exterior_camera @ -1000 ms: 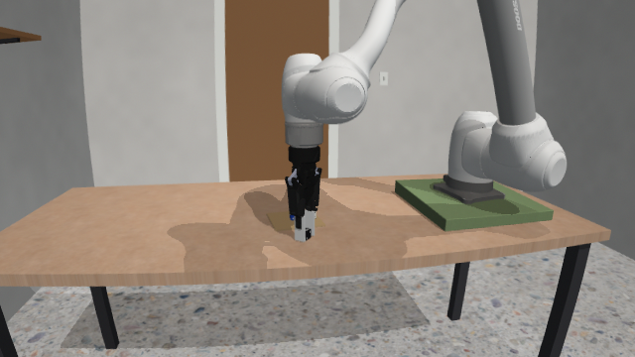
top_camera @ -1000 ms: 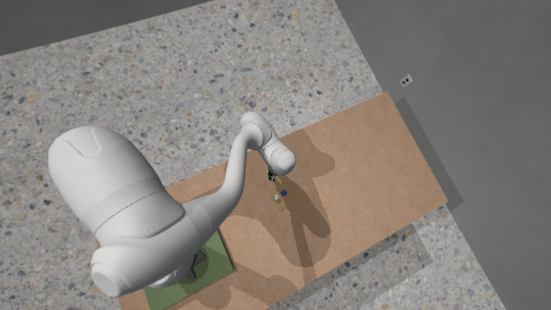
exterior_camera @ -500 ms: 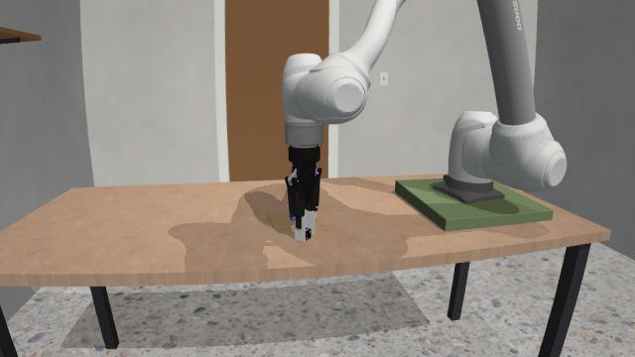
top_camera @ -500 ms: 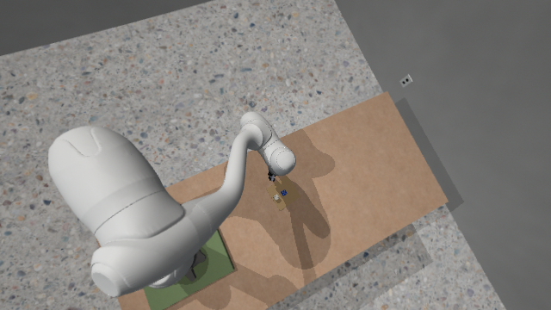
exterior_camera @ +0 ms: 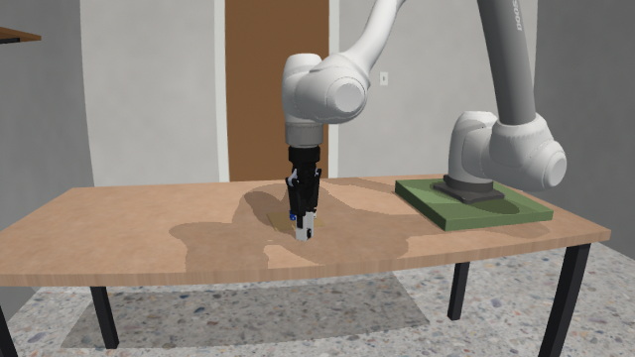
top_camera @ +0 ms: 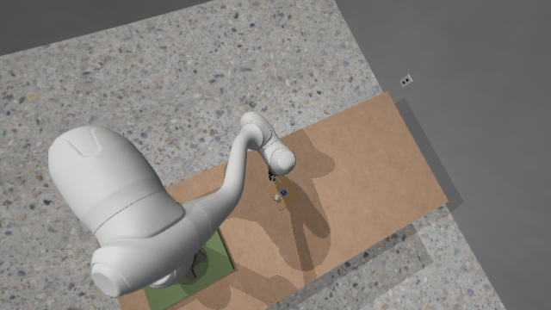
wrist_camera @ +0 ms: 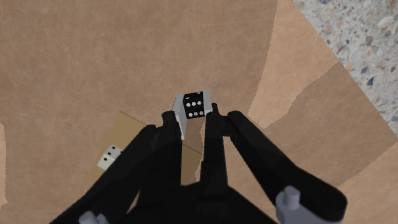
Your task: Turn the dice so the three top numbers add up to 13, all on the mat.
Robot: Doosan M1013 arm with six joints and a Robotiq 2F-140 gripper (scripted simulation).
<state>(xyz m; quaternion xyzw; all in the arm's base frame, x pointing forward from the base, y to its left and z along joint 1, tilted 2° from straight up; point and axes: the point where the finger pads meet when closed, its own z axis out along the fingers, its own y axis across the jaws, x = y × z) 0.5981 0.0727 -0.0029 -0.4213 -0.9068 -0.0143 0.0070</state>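
My hand is 2 cm above the black die. Round my hand: white die: 6 cm behind, 13 cm to the right, 2 cm below; blue die: 1 cm behind, 14 cm to the right, 2 cm below; tan mat: 1 cm behind, 14 cm to the right, 3 cm below.
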